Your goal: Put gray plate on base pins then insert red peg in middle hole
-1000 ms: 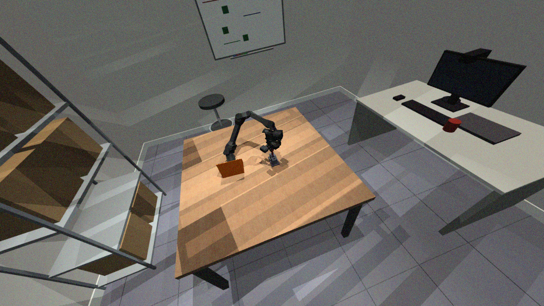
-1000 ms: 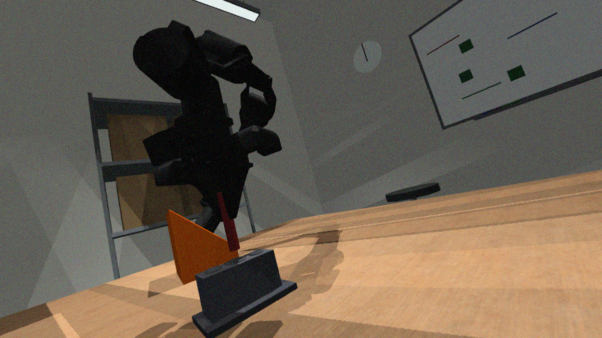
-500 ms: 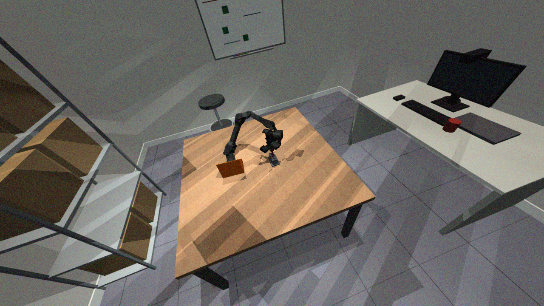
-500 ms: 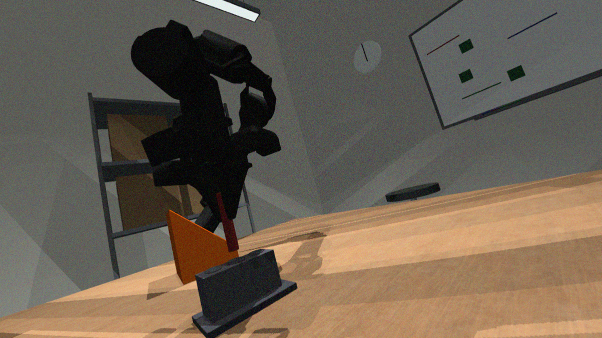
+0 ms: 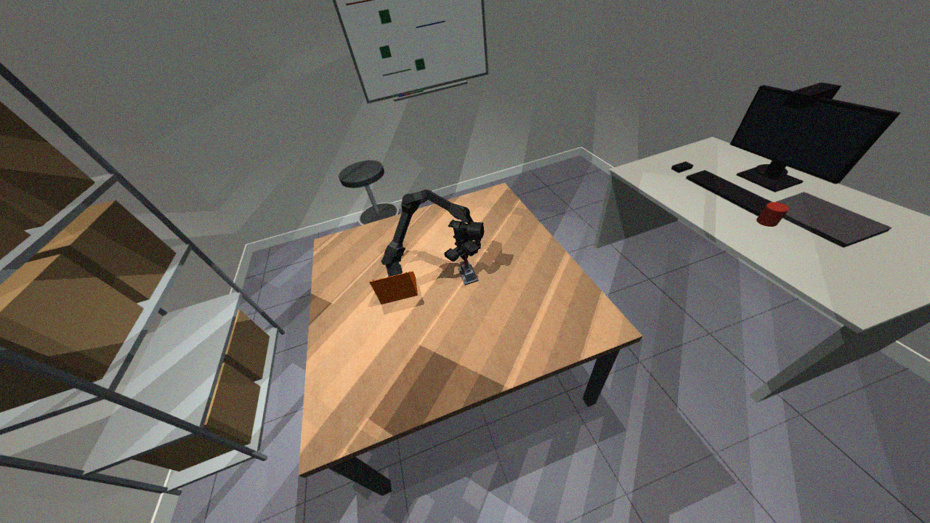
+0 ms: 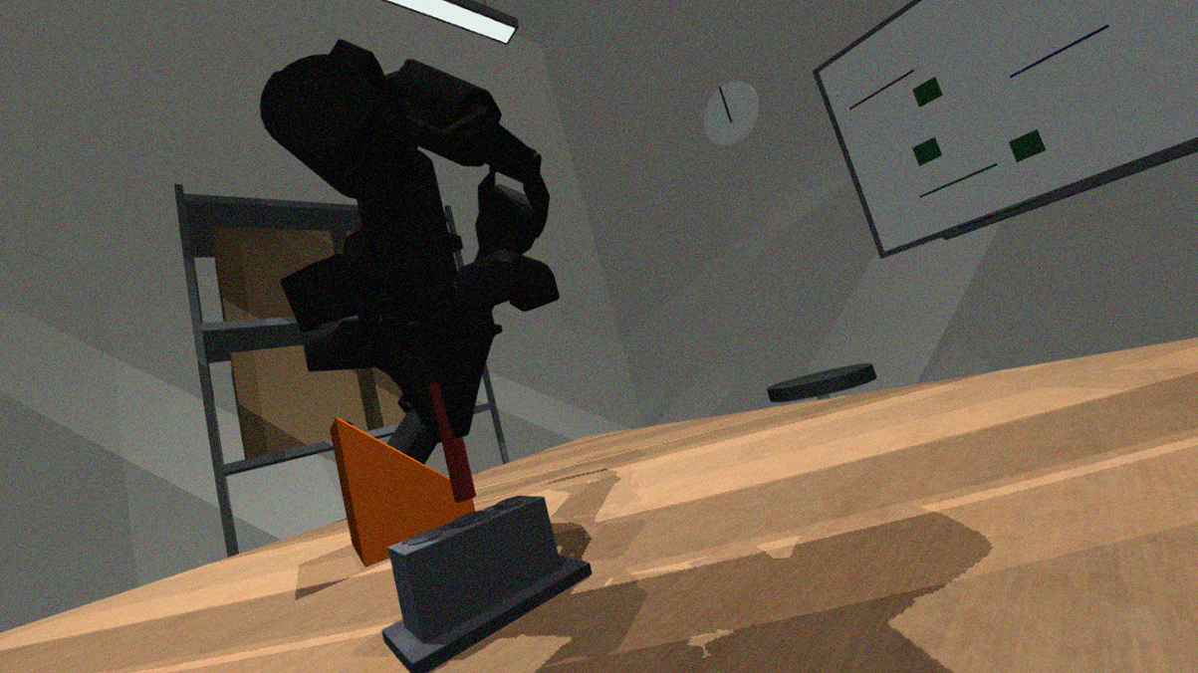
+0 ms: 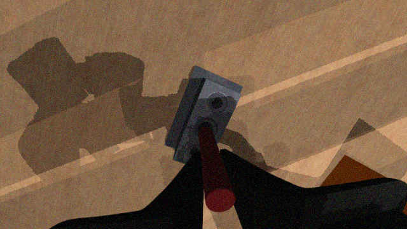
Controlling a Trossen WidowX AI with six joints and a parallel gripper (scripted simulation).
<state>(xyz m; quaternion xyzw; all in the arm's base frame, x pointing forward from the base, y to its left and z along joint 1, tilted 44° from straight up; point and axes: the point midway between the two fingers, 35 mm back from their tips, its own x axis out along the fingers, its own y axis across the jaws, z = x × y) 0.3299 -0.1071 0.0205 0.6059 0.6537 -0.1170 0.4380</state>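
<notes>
Now: the red peg right at my gripper tip. Also, from my gripper tip: base 10 cm below; gray plate 7 cm below.
</notes>
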